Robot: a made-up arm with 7 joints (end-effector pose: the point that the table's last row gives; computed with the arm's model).
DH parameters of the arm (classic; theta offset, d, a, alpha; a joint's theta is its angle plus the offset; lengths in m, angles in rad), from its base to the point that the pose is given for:
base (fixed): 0 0.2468 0.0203 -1.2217
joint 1: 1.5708 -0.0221 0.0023 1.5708
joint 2: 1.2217 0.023 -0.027 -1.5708
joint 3: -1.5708 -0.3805 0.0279 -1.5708
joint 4: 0 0.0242 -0.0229 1.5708
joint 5: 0 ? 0.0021 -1.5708
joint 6: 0 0.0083 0.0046 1.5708
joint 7: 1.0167 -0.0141 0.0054 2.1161
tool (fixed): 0.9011 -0.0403 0 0
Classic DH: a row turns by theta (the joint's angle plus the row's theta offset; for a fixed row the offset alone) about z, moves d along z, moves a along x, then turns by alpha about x.
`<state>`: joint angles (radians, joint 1 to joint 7).
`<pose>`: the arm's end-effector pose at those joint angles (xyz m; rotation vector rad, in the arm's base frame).
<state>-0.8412 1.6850 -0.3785 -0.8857 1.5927 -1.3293 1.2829</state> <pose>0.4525 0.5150 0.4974 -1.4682 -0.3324 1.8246</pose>
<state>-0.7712 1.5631 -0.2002 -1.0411 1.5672 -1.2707 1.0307</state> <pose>0.4981 0.4599 0.4719 -1.5320 -0.2558 1.8950</pose>
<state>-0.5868 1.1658 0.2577 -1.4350 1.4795 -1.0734 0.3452</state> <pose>0.5183 0.3594 0.3893 -1.6614 -0.1009 2.2474</pose>
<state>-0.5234 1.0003 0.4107 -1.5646 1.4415 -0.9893 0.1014</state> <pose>0.4973 0.3475 0.3492 -1.6822 -0.0683 2.4505</pose>
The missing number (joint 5, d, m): -0.3742
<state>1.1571 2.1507 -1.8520 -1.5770 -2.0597 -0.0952 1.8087</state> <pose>-0.2872 0.4799 0.3305 1.2960 -0.1929 -1.1494</pose>
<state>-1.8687 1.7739 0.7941 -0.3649 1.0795 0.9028 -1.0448</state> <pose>0.0210 0.6703 0.5595 0.3038 0.4172 -3.0549</pose>
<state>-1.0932 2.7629 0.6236 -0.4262 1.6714 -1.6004 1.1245</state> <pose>-0.4612 0.2386 0.7856 -2.4801 -1.7332 -0.0245</pose>
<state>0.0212 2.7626 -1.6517 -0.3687 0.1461 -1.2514 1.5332</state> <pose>0.0471 0.4148 0.8768 -2.4157 0.5268 -1.0356</pose>
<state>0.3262 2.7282 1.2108 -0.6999 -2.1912 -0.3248 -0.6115</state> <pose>0.3339 0.0542 0.8627 -0.6264 0.6861 1.8023</pose>
